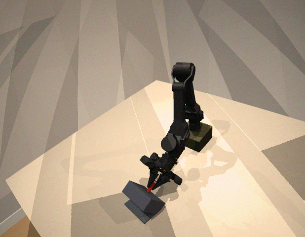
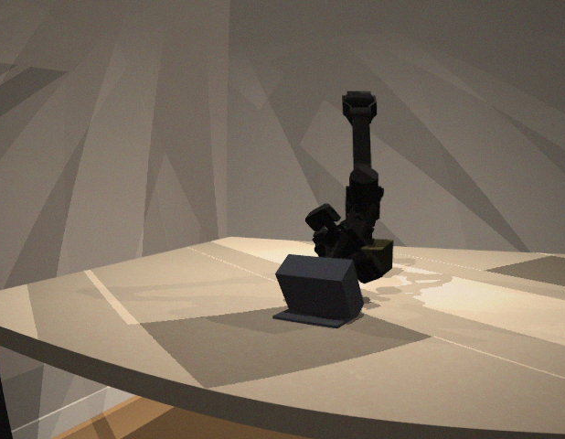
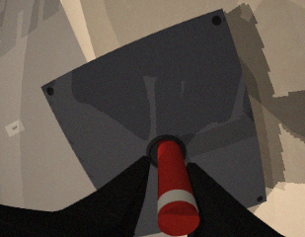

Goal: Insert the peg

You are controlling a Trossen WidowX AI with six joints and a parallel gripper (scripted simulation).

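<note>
Right now the red peg is 20 mm behind my gripper tip. Also, from my gripper tip: flat foot plate 60 mm ahead, 20 mm to the right, 70 mm below; then sloped panel 40 mm ahead, 10 mm to the right, 20 mm below.
</note>
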